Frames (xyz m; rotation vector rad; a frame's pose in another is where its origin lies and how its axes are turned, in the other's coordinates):
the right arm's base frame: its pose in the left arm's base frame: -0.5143 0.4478 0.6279 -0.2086 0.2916 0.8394
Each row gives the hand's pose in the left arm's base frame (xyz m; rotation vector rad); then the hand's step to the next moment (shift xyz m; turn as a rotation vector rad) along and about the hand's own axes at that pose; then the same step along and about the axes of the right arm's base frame.
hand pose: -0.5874 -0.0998 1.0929 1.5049 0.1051 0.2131
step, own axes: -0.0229 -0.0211 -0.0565 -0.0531 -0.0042 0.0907
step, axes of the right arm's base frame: 0.0230 0.0582 -0.0155 -0.0903 -0.0396 -0.0366
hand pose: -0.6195 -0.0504 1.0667 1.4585 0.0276 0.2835
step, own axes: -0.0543 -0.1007 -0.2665 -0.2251 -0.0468 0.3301
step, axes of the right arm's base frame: 0.1600 0.2302 -0.0741 -0.3392 -0.1287 -0.1738
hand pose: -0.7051 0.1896 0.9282 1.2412 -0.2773 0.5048
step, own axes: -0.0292 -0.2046 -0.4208 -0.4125 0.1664 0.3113
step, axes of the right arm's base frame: 0.3776 0.2078 -0.1845 -0.5188 0.0881 -0.1334
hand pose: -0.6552 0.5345 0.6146 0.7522 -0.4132 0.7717
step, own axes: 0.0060 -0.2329 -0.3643 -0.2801 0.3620 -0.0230
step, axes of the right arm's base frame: 0.3562 -0.0266 -0.2438 -0.2407 0.3827 -0.0751
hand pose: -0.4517 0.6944 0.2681 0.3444 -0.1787 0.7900
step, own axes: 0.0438 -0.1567 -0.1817 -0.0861 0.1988 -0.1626
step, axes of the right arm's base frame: 0.1541 -0.1035 -0.1582 0.0104 0.2446 -0.1159
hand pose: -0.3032 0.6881 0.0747 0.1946 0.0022 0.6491
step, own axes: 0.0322 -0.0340 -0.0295 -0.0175 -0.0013 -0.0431
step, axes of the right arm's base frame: 0.0378 -0.0324 -0.0242 0.0019 0.0124 -0.0448
